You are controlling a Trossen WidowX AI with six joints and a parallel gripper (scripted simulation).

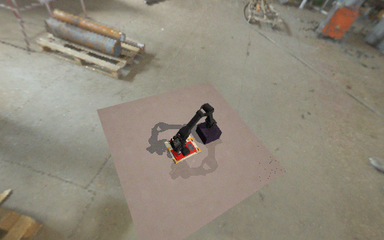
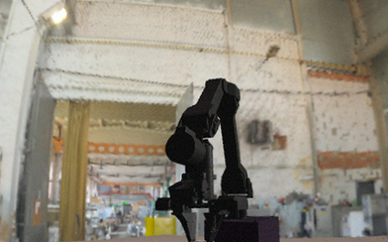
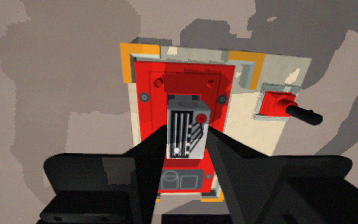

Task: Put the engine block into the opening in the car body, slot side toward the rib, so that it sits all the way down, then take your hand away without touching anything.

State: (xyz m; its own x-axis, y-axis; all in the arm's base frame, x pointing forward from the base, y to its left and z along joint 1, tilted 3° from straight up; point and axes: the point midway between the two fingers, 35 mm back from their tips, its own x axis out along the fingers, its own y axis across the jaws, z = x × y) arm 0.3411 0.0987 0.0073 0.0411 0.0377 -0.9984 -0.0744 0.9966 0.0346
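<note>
My gripper tip is now 1 cm above the engine block.
</note>
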